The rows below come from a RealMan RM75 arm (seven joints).
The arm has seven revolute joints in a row. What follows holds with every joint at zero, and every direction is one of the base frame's. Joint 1 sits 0.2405 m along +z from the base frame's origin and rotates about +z. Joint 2 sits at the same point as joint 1 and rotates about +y. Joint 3 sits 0.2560 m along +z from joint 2 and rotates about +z. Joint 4 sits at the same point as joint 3 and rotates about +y. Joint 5 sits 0.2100 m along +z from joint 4 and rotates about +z. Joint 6 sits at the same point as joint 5 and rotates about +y. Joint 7 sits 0.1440 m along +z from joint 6 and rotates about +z. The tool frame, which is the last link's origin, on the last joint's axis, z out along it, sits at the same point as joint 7; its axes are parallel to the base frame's.
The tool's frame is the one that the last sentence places.
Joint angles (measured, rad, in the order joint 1, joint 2, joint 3, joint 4, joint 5, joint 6, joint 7), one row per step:
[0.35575 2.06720 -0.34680 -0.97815 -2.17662 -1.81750 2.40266]
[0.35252 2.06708 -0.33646 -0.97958 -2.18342 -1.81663 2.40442]
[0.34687 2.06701 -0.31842 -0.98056 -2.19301 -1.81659 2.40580]
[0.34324 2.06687 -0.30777 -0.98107 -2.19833 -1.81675 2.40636]
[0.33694 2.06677 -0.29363 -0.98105 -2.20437 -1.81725 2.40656]
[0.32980 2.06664 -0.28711 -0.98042 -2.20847 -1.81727 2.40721]
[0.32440 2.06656 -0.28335 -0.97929 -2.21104 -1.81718 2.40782]
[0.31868 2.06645 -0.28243 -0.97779 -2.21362 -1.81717 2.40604]
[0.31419 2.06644 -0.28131 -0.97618 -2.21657 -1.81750 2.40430]
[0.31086 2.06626 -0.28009 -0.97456 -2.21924 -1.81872 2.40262]
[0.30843 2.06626 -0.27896 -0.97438 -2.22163 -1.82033 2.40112]
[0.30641 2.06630 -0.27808 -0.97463 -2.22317 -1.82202 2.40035]
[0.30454 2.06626 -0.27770 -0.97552 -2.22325 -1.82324 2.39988]
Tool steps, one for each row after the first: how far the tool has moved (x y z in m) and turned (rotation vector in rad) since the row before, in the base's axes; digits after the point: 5 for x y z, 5 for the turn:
[0.00244 -0.00164 0.00112 0.00454 -0.00146 -0.01250]
[0.00391 -0.00302 0.00171 0.00815 0.00001 -0.01919]
[0.00234 -0.00191 0.00104 0.00497 0.00015 -0.01122]
[0.00335 -0.00307 0.00127 0.00692 0.00128 -0.01554]
[0.00280 -0.00295 0.00040 0.00197 0.00058 -0.01270]
[0.00198 -0.00219 0.00007 0.00066 0.00097 -0.00913]
[0.00182 -0.00222 -0.00033 -0.00137 -0.00082 -0.00623]
[0.00150 -0.00189 -0.00040 -0.00180 -0.00054 -0.00512]
[0.00111 -0.00156 -0.00033 -0.00205 -0.00001 -0.00345]
[0.00075 -0.00121 -0.00014 -0.00166 -0.00067 -0.00196]
[0.00052 -0.00099 -0.00004 -0.00127 -0.00021 -0.00151]
[0.00036 -0.00074 0.00018 -0.00005 -0.00036 -0.00083]

